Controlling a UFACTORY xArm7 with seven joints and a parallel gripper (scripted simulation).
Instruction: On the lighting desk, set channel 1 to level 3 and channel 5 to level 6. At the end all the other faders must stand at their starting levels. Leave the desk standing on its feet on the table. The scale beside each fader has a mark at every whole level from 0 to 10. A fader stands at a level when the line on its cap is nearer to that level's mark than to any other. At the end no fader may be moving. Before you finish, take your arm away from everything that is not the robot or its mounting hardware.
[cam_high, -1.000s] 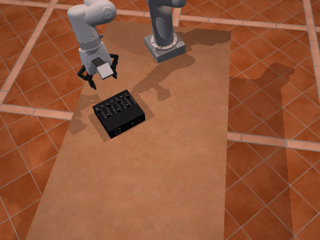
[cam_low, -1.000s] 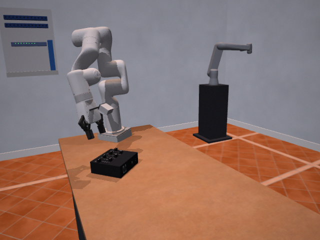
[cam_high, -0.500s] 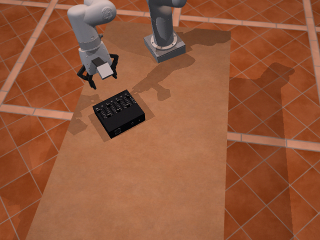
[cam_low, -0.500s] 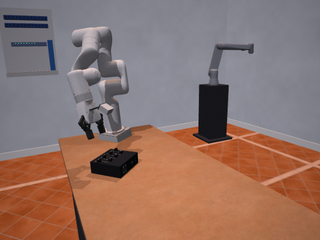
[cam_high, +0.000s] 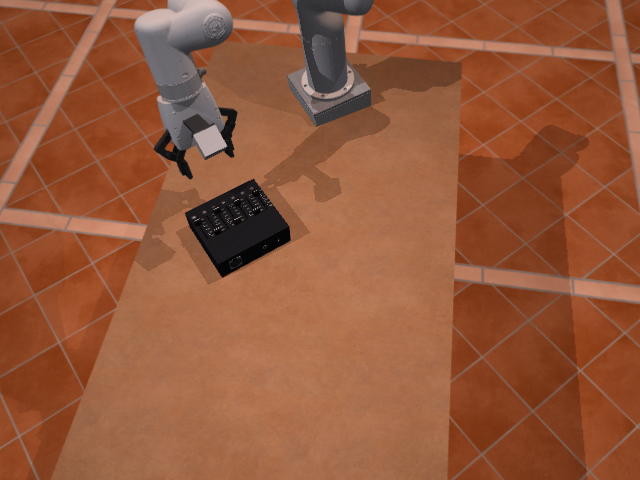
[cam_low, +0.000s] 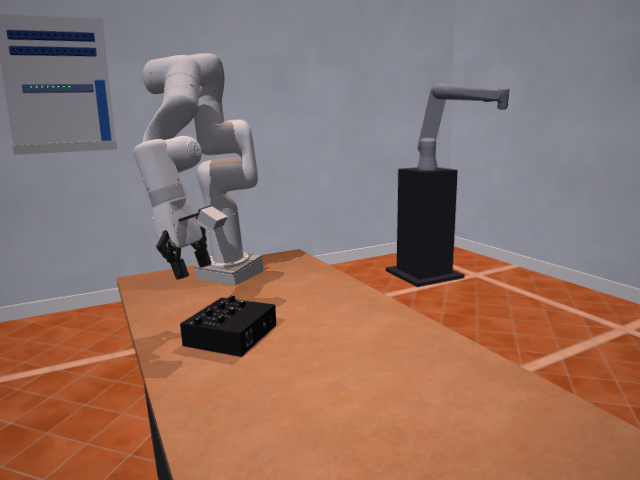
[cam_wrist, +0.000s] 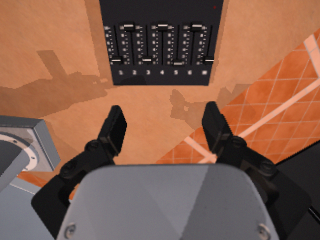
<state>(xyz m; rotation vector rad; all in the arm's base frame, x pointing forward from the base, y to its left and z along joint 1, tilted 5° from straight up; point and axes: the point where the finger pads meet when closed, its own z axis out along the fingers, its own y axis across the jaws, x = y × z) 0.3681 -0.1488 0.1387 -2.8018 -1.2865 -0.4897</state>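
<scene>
The channel 1 fader cap is 9 cm below my hand, 8 cm to the left of it and 1 cm behind it. Also, from my hand: channel 2 fader cap 10 cm to the left, 9 cm below, 3 cm ahead.
</scene>
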